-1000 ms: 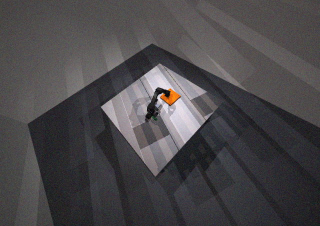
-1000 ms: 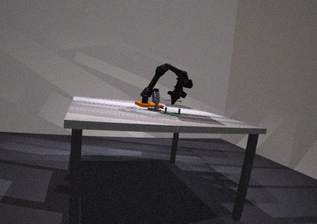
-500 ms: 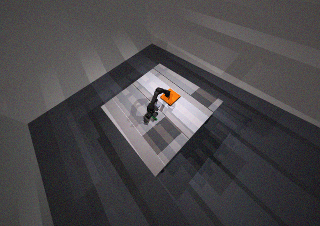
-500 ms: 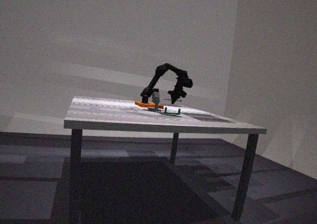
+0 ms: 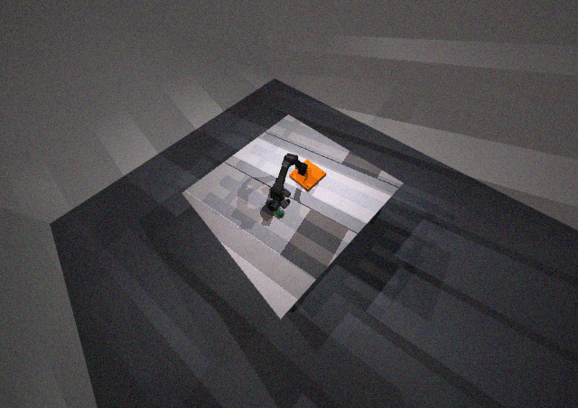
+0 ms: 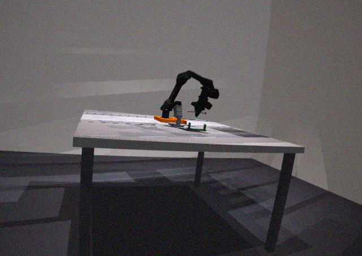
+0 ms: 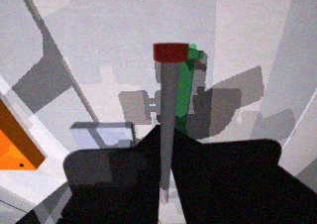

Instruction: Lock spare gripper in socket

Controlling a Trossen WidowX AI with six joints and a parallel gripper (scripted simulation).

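The grey mount socket lies 10 cm behind my gripper tip, 9 cm to the right of it and 3 cm below it. Also, from my gripper tip: spare gripper 12 cm behind, 9 cm to the right, 3 cm above; green cradle 6 cm below, 4 cm ahead, 1 cm to the right.
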